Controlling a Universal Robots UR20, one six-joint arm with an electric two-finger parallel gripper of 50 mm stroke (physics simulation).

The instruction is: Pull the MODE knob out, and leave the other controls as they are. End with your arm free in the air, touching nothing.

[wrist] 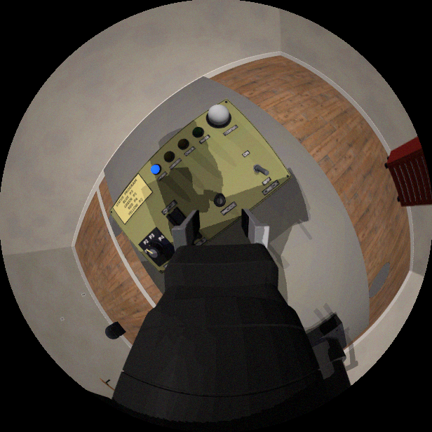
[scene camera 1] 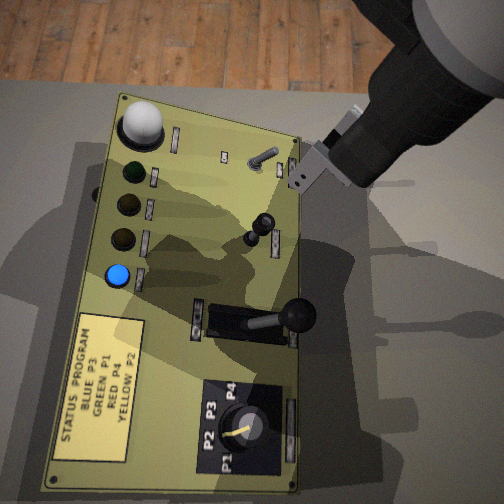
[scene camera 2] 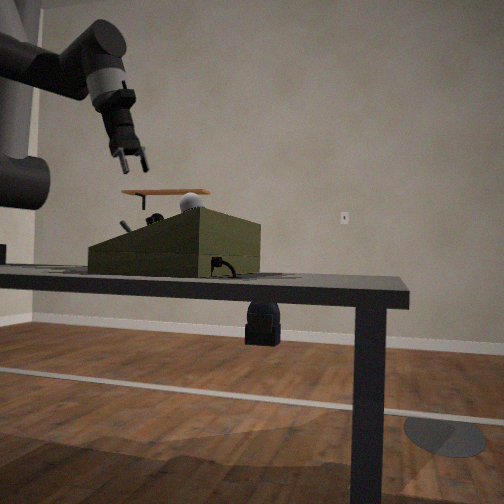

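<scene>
The MODE knob (scene camera 1: 263, 224) (scene camera 2: 156, 218) (wrist: 219, 200) is black and round. In scene camera 1 its head stands off the sloping green panel (scene camera 1: 200, 175) (wrist: 235, 165), with a stem between head and collar. My gripper (scene camera 1: 312, 161) (scene camera 2: 136, 171) (wrist: 220, 217) is open and empty. It hangs in the air above the panel, clear of the knob and touching nothing. The blue lamp (scene camera 1: 117, 275) (wrist: 155, 169) is lit. The small green lamp (scene camera 1: 134, 171) (wrist: 198, 132) is dark.
A metal toggle (scene camera 1: 265, 157) (wrist: 260, 170) leans toward OFF. The black-ball CYCLE lever (scene camera 1: 297, 315) leans toward the panel's lower edge. The program dial (scene camera 1: 250, 426) (wrist: 154, 252) points near P2. A white dome (scene camera 1: 143, 122) (scene camera 2: 191, 201) (wrist: 218, 115) stands at a corner.
</scene>
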